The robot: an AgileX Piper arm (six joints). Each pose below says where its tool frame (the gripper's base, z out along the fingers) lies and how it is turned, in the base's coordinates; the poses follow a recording.
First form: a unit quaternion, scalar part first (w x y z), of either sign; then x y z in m.
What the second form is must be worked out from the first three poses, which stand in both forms.
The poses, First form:
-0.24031 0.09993 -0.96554 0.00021 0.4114 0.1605 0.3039
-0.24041 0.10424 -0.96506 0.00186 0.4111 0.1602 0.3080
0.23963 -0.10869 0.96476 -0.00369 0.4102 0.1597 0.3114
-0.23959 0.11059 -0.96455 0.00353 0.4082 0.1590 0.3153
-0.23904 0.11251 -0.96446 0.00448 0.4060 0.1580 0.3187
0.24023 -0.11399 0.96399 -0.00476 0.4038 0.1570 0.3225
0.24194 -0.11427 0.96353 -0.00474 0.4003 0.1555 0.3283
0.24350 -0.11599 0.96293 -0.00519 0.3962 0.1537 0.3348
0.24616 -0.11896 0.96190 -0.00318 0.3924 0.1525 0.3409
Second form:
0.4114 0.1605 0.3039 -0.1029 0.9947 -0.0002 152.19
0.4111 0.1602 0.3080 -0.1074 0.9942 -0.0019 152.18
0.4102 0.1597 0.3114 -0.1120 0.9937 -0.0038 152.27
0.4082 0.1590 0.3153 -0.1139 0.9935 -0.0036 152.28
0.4060 0.1580 0.3187 -0.1159 0.9933 -0.0046 152.34
0.4038 0.1570 0.3225 -0.1174 0.9931 -0.0049 152.20
0.4003 0.1555 0.3283 -0.1178 0.9930 -0.0049 152.00
0.3962 0.1537 0.3348 -0.1196 0.9928 -0.0054 151.81
0.3924 0.1525 0.3409 -0.1227 0.9924 -0.0033 151.50

